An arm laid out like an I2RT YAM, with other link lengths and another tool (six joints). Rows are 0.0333 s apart.
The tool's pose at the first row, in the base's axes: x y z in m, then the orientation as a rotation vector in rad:
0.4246, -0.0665, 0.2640, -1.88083, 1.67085, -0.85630
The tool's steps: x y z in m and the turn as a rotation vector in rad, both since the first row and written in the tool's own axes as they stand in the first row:
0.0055, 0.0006, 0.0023, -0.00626, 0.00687, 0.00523
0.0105, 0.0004, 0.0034, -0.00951, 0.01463, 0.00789
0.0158, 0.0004, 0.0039, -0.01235, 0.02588, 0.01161
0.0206, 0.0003, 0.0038, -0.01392, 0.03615, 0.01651
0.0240, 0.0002, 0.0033, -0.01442, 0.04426, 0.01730
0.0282, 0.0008, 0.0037, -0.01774, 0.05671, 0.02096
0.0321, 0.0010, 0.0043, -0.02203, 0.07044, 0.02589
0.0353, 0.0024, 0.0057, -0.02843, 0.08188, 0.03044
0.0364, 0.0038, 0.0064, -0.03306, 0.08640, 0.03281
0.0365, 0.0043, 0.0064, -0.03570, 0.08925, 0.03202
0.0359, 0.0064, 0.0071, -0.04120, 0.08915, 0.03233
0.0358, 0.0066, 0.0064, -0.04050, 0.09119, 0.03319
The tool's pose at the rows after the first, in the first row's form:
0.4262, -0.0721, 0.2627, -1.87891, 1.68369, -0.85734
0.4274, -0.0771, 0.2628, -1.87738, 1.69281, -0.86241
0.4281, -0.0824, 0.2632, -1.87400, 1.70455, -0.87111
0.4284, -0.0871, 0.2640, -1.86866, 1.71571, -0.87915
0.4283, -0.0904, 0.2649, -1.86700, 1.72151, -0.88726
0.4284, -0.0947, 0.2648, -1.86363, 1.73425, -0.89698
0.4289, -0.0986, 0.2647, -1.85931, 1.74947, -0.90692
0.4292, -0.1020, 0.2632, -1.85706, 1.76461, -0.91308
0.4288, -0.1034, 0.2619, -1.85695, 1.77263, -0.91383
0.4284, -0.1035, 0.2615, -1.85901, 1.77566, -0.91544
0.4274, -0.1033, 0.2595, -1.86234, 1.77996, -0.91141
0.4268, -0.1032, 0.2598, -1.86066, 1.78133, -0.91376

